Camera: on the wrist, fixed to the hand. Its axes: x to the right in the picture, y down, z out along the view.
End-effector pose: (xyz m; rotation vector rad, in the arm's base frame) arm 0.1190 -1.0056 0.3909 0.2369 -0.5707 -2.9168
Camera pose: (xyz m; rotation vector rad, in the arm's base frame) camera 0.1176 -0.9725 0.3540 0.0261 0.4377 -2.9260
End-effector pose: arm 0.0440 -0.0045 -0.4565 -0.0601 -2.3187 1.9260
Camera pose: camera 0.0491 0.0082 -0.4088 -0.0376 -2.9086 1.0539
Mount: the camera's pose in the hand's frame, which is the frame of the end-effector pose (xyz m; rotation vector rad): -0.0002 -0.0447 -0.0216 -0.6900 -0.0821 -0.0062
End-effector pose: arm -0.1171 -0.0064 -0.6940 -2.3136 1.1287 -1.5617
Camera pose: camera -0.1127 0.0317 -0.6625 2.1565 -1.4708 0.9289
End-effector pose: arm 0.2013 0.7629 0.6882 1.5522 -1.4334 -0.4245
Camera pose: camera 0.2439 0.7656 0.6628 0.9853 -1.1637 -0.8869
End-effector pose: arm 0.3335 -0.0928 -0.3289 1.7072 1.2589 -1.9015
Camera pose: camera 0.3159 -0.0509 -0.3088 1.2420 1.6300 -1.2863
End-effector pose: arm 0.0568 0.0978 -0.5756 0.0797 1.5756 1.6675
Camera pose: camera 0.0675 0.0749 -0.6184 -0.2109 0.8710 2.0814
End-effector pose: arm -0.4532 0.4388 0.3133 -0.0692 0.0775 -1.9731
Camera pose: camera -0.4959 0.4570 0.2957 -0.5962 0.7004 -1.8650
